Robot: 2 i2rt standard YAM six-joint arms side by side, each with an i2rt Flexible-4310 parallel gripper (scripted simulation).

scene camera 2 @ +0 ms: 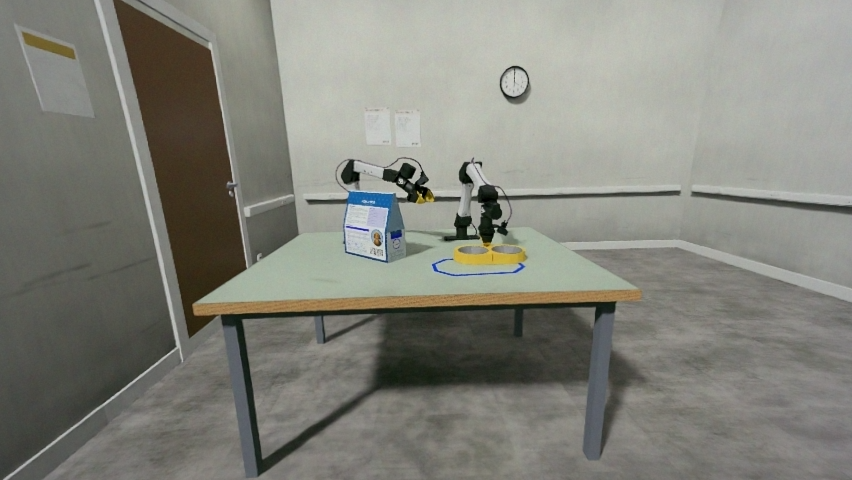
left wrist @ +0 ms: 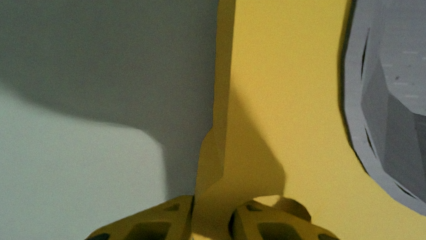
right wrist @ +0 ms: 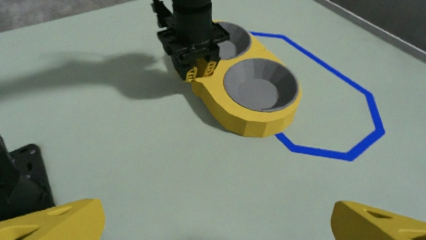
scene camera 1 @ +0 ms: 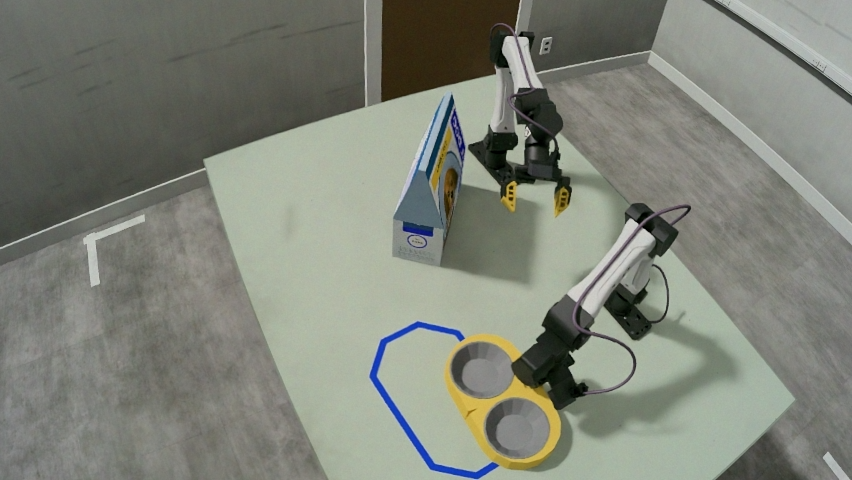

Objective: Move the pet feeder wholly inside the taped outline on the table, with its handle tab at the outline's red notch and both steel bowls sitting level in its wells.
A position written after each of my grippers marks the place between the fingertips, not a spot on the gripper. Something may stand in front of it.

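Note:
A yellow pet feeder (scene camera 1: 479, 407) is visible; scene camera 2 shows the feeder (scene camera 2: 491, 257) too. The left wrist view includes the feeder (left wrist: 278, 136), and the right wrist view includes the feeder (right wrist: 234, 117). Also visible: my left gripper (left wrist: 212, 205), with the right wrist view showing my left gripper (right wrist: 196, 79) as well. My right gripper (scene camera 1: 534, 214) is in the scene; the right wrist view likewise shows my right gripper (right wrist: 216, 209).

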